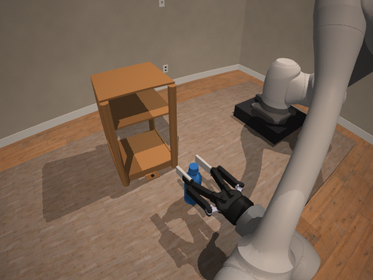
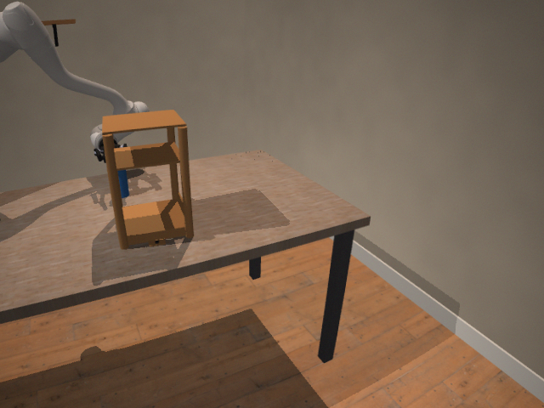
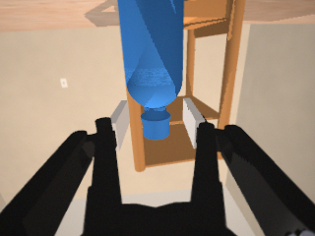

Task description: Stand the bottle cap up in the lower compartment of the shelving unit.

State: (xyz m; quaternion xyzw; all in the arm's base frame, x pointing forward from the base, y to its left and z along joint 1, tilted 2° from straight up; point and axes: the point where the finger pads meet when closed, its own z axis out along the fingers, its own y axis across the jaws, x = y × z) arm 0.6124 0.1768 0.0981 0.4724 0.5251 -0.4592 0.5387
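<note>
Right now the blue bottle is 40 mm below my hand. Round my hand: orange shelving unit: 70 mm ahead, 280 mm to the right, 20 mm above.
</note>
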